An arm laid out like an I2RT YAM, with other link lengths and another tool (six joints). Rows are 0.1 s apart.
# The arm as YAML. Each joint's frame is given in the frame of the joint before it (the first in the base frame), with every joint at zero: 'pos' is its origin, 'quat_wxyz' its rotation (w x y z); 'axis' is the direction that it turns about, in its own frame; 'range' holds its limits. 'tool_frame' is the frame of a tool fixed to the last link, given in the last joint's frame.
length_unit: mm
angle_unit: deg
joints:
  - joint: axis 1
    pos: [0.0, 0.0, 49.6]
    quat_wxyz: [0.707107, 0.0, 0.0, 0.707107]
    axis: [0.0, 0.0, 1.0]
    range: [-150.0, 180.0]
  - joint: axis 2
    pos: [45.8, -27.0, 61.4]
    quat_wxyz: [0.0, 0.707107, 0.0, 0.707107]
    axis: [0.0, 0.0, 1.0]
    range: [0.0, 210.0]
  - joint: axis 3
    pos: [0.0, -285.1, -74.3]
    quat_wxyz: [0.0, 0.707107, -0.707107, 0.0]
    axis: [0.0, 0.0, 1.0]
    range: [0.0, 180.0]
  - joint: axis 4
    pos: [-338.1, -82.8, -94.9]
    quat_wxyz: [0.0, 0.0, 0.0, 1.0]
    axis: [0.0, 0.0, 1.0]
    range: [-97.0, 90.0]
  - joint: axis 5
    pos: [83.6, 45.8, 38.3]
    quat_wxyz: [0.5, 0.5, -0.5, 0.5]
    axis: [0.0, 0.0, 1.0]
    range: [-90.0, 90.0]
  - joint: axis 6
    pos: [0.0, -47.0, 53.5]
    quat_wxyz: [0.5, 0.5, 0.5, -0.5]
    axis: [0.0, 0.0, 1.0]
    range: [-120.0, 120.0]
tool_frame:
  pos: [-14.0, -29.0, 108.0]
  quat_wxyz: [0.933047, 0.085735, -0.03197, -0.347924]
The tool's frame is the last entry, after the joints.
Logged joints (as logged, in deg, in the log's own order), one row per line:
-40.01 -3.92 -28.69 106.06 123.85 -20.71
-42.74 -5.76 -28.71 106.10 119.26 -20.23
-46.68 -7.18 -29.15 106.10 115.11 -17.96
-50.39 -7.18 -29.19 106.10 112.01 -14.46
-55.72 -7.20 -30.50 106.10 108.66 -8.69
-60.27 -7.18 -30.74 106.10 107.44 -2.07
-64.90 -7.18 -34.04 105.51 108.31 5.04
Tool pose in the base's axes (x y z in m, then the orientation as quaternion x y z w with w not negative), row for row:
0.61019 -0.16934 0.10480 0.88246 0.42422 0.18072 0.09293
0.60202 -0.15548 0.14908 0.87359 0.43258 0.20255 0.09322
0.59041 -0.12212 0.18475 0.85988 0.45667 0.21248 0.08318
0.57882 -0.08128 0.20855 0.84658 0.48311 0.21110 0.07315
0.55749 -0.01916 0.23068 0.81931 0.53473 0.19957 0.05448
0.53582 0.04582 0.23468 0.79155 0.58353 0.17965 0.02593
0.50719 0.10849 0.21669 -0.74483 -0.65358 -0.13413 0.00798
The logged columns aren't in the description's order. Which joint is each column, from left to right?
Columns, left to right: axis 4, axis 5, axis 6, axis 3, axis 2, axis 1.
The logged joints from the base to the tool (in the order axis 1, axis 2, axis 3, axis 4, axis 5, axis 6), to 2 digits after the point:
-20.71 123.85 106.06 -40.01 -3.92 -28.69
-20.23 119.26 106.10 -42.74 -5.76 -28.71
-17.96 115.11 106.10 -46.68 -7.18 -29.15
-14.46 112.01 106.10 -50.39 -7.18 -29.19
-8.69 108.66 106.10 -55.72 -7.20 -30.50
-2.07 107.44 106.10 -60.27 -7.18 -30.74
5.04 108.31 105.51 -64.90 -7.18 -34.04

